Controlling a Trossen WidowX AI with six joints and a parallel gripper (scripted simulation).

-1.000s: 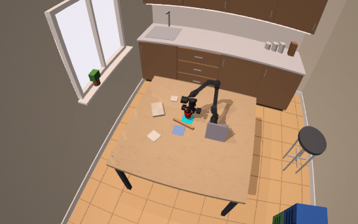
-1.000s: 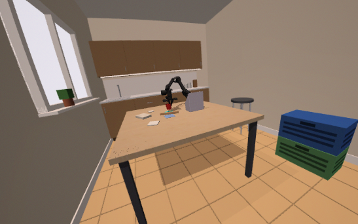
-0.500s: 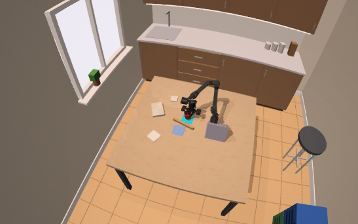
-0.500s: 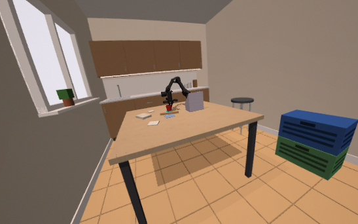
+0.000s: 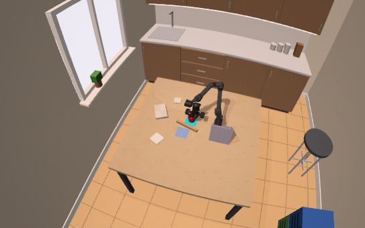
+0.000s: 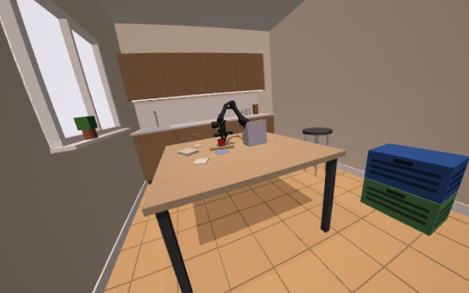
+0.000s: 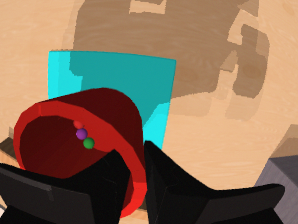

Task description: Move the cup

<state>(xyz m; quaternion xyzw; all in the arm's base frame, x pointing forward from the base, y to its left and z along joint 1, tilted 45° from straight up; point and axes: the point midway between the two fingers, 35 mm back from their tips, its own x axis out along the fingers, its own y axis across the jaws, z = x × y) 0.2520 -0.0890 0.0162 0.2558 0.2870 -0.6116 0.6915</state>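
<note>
Right now the red cup is 3 cm ahead of my gripper tip. Round my gripper tip: thin wooden bar (9 cm to the left, 5 cm ahead, 4 cm below); then cyan pad (5 cm below, 3 cm ahead).
</note>
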